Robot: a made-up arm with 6 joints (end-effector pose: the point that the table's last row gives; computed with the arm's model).
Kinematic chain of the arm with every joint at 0, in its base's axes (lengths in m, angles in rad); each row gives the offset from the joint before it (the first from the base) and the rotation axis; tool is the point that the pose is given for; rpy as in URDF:
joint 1: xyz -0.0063 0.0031 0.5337 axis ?
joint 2: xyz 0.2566 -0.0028 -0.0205 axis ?
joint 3: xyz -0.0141 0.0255 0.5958 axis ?
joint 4: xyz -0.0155 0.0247 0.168 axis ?
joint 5: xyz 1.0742 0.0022 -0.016 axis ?
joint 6: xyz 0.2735 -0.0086 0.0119 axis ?
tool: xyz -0.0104 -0.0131 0.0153 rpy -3.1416 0 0
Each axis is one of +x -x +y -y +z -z.
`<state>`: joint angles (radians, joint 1 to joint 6).
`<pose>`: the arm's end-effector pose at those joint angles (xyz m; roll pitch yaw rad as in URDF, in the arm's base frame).
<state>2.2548 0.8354 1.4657 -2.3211 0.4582 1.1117</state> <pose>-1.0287 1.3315 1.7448 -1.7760 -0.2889 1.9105</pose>
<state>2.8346 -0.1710 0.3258 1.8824 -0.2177 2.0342</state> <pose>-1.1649 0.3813 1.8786 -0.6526 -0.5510 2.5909</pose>
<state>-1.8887 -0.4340 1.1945 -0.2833 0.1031 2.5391</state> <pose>0.1307 0.2436 2.3545 -2.4373 -1.4115 1.4352</pose>
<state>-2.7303 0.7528 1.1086 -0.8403 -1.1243 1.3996</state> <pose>-1.5376 -0.9174 1.3856 2.6160 0.4265 -1.9003</pose>
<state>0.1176 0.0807 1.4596 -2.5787 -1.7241 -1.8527</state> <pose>0.0681 0.2224 2.1779 -1.1869 -0.0095 2.7037</pose>
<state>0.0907 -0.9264 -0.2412 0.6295 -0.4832 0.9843</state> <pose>0.7254 0.0512 1.7477 1.6642 -0.2730 -0.1973</pose>
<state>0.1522 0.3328 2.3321 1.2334 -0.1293 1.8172</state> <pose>-0.2526 -0.0107 2.2224 2.9439 -1.1674 -2.6743</pose>
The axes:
joint 1: +z
joint 2: +y
joint 3: -y
joint 4: -x
joint 5: -y
joint 6: -x

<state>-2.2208 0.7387 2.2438 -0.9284 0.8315 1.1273</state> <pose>-0.3602 -0.2794 2.1931 -1.2011 -0.7773 1.9000</pose>
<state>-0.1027 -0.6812 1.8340 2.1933 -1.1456 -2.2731</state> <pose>-1.2767 -0.0242 1.3824 -0.1340 0.1896 -2.3908</pose>
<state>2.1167 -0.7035 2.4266 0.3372 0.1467 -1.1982</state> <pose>0.7239 -1.2616 0.7711 0.8582 0.1269 -1.0737</pose>
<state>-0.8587 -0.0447 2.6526 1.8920 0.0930 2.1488</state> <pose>-0.6361 0.8319 1.5413 2.2862 -0.4717 2.1838</pose>
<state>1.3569 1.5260 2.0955 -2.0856 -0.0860 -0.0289</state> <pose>0.3270 1.8557 1.3992 -1.0779 -0.6100 1.4482</pose>
